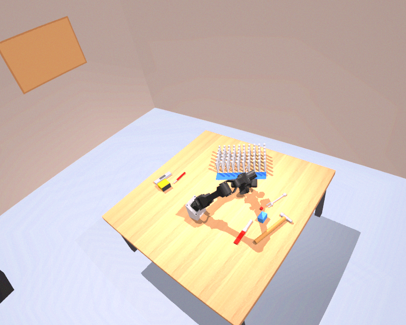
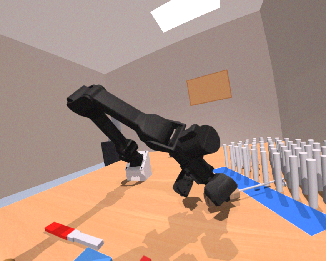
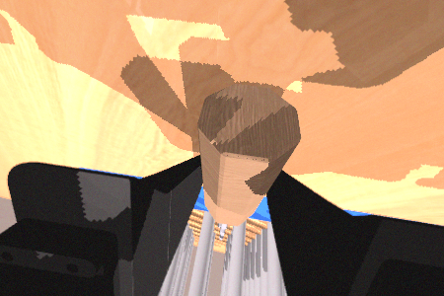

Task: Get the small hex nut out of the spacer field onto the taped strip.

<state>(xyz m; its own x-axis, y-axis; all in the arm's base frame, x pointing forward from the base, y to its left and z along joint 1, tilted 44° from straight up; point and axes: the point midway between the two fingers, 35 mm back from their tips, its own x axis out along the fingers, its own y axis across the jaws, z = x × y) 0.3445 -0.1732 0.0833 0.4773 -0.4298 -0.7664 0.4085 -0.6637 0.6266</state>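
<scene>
Right now my gripper tip is 90 mm to the right of the blue taped strip, 90 mm short of it and 10 mm above it. Round my gripper tip: fork wrench (260 mm to the right, 30 mm behind, 10 mm below); then red piece (200 mm to the right, 150 mm behind, 10 mm below); then hex nut (190 mm ahead, 80 mm to the left, 10 mm below).
</scene>
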